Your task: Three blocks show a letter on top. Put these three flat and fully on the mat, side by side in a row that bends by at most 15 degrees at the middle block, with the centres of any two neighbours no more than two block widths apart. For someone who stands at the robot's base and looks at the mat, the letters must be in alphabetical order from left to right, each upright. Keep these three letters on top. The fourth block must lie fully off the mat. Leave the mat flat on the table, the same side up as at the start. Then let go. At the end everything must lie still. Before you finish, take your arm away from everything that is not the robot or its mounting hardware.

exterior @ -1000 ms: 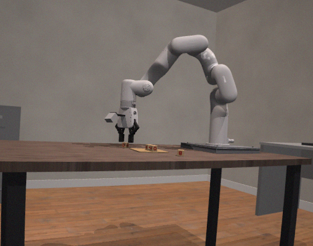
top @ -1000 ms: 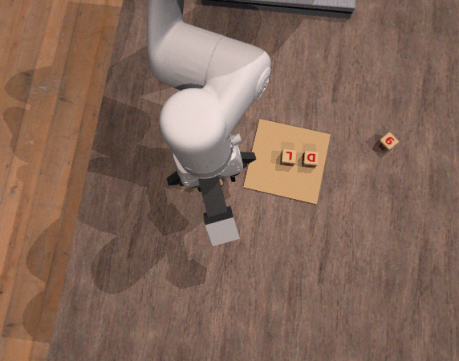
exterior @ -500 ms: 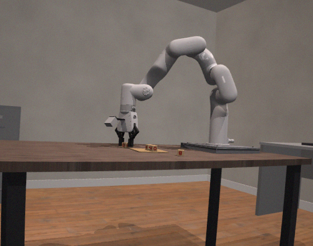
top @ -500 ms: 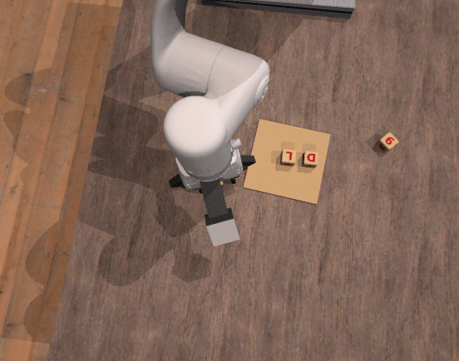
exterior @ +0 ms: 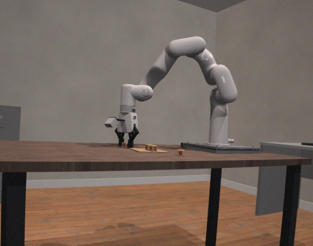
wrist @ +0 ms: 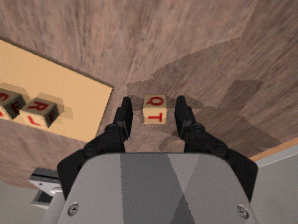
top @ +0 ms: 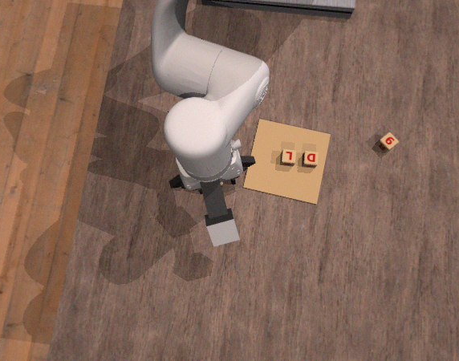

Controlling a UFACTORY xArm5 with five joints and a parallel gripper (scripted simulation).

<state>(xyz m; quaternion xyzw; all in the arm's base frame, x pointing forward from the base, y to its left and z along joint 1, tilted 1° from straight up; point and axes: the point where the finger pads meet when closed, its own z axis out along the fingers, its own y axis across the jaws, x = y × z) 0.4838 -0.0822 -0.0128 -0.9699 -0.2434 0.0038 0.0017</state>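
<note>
My gripper is now 120 mm to the right of the tan mat, 70 mm past it and 20 mm above it.
</note>
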